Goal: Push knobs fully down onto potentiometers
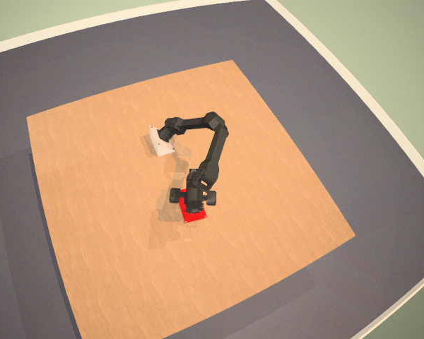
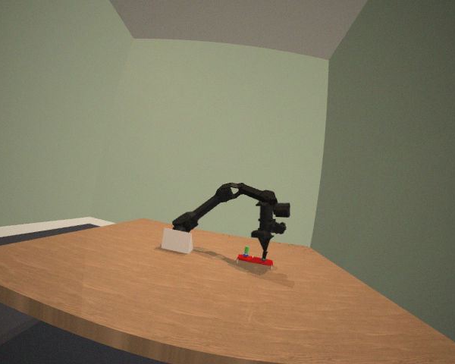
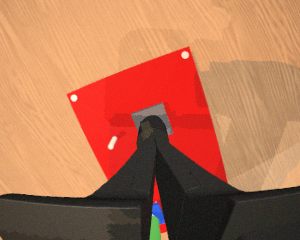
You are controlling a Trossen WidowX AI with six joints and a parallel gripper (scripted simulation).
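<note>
Right now my gripper tip is 2 cm above the black knob. Also, from my gripper tip: green knob (8 cm behind, 3 cm to the left, 2 cm below).
</note>
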